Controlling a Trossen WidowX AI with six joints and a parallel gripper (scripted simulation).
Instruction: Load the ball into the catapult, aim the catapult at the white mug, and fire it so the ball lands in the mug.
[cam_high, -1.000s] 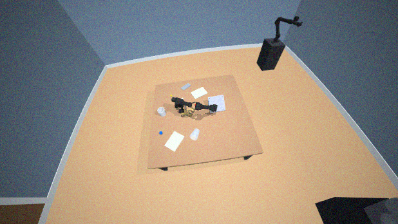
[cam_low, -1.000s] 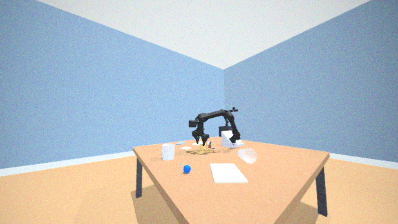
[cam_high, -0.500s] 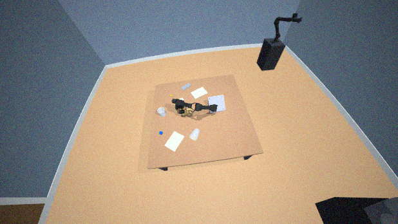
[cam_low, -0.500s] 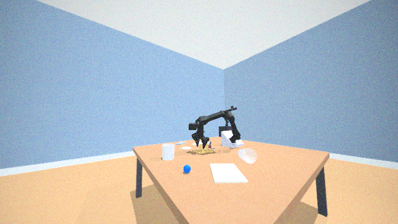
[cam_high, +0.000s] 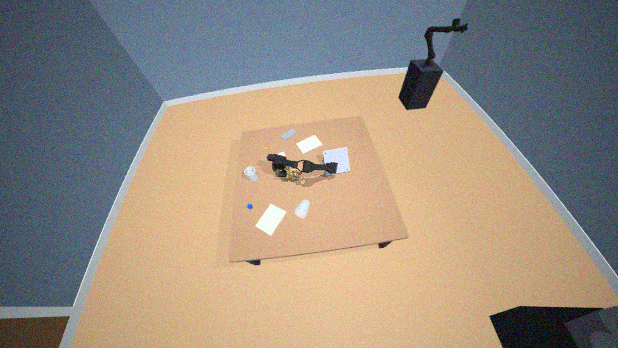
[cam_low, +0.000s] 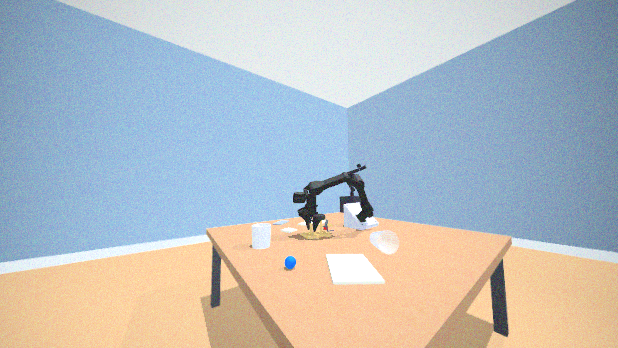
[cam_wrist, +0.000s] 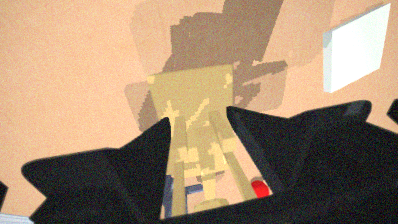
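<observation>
My gripper tip is now 18 cm past the red ball, 8 cm to the left of it and 2 cm above it. From my gripper tip the other things lie so: white mug 28 cm ahead, 2 cm to the right; then catapult 7 cm behind, 3 cm to the left, 2 cm above; then small white card 2 cm ahead, 21 cm to the right, 3 cm below.
</observation>
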